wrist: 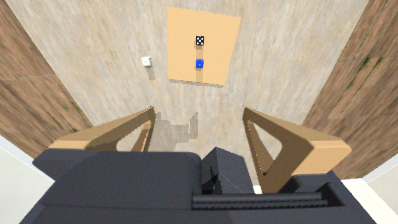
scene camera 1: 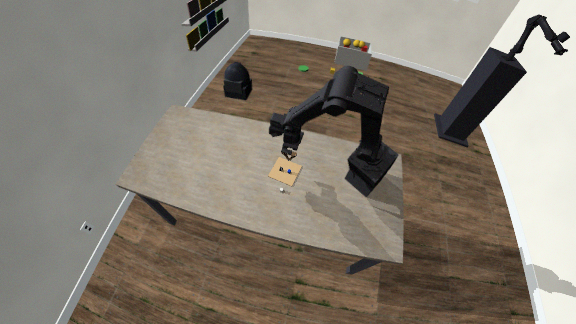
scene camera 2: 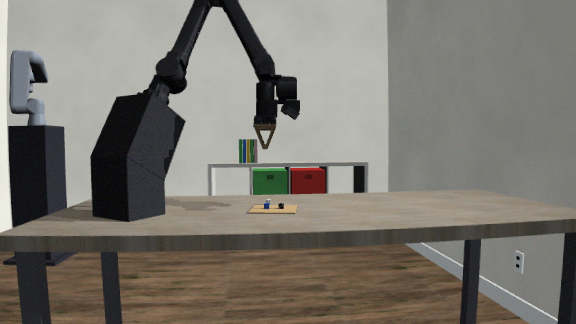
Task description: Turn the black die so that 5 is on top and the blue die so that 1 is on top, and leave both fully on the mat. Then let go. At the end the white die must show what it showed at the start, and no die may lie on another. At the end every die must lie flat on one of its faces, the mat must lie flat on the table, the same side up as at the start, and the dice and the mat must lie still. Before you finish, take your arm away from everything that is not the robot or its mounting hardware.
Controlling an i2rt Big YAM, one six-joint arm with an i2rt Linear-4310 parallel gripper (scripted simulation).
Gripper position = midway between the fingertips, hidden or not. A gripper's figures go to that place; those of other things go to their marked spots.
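A tan mat (wrist: 219, 31) is there in the scene, 0.29 m from the lens. My gripper (wrist: 199, 111) is 0.13 m from the lens.
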